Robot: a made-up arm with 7 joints.
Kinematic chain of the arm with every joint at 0, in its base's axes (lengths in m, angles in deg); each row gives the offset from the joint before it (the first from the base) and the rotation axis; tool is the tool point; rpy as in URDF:
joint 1: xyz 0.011 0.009 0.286 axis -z
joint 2: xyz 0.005 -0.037 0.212 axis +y
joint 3: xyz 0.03 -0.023 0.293 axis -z
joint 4: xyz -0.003 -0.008 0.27 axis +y
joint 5: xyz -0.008 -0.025 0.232 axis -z
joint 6: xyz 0 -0.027 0.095 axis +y
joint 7: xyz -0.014 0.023 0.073 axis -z
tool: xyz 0.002 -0.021 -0.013 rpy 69.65 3 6.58
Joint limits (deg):
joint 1: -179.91..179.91
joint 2: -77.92..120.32
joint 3: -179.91..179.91
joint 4: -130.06..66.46
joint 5: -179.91..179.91
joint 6: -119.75..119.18
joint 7: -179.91..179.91
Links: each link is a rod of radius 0.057 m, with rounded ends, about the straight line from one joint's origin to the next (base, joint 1, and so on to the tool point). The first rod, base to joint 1, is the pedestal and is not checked.
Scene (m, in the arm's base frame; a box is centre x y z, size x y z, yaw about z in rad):
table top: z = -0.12
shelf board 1: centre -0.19 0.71 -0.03 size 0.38 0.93 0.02 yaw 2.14
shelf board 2: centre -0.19 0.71 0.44 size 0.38 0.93 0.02 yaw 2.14
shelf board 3: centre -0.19 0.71 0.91 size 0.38 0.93 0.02 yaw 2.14
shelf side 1: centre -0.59 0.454 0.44 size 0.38 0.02 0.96 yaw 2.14
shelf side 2: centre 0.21 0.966 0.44 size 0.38 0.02 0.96 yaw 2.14
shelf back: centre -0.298 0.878 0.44 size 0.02 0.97 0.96 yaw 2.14
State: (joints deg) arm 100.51 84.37 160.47 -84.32 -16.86 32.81 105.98
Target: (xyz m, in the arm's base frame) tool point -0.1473 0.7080 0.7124
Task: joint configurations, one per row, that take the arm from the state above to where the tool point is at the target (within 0.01 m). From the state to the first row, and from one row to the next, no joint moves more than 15 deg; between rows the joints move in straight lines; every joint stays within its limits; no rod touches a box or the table.
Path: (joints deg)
1: 95.43 70.85 153.16 -87.62 -16.78 31.85 105.63
2: 90.34 57.33 145.85 -90.92 -16.69 30.90 105.28
3: 85.26 43.81 138.53 -94.23 -16.61 29.94 104.93
4: 80.18 30.30 131.22 -97.53 -16.52 28.98 104.58
5: 75.09 16.78 123.91 -100.83 -16.44 28.02 104.23
6: 70.01 3.26 116.60 -104.13 -16.36 27.07 103.88
7: 64.93 -10.26 109.28 -107.43 -16.27 26.11 103.52
8: 59.84 -23.78 101.97 -110.73 -16.19 25.15 103.17
9: 54.76 -37.30 94.66 -114.04 -16.10 24.20 102.82
10: 49.68 -50.82 87.35 -117.34 -16.02 23.24 102.47
11: 50.28 -54.28 84.90 -105.85 -16.20 25.05 102.16
12: 50.88 -57.74 82.46 -94.37 -16.38 26.86 101.85
13: 51.48 -61.21 80.02 -82.89 -16.56 28.67 101.54
14: 52.08 -64.67 77.57 -71.41 -16.74 30.48 101.23

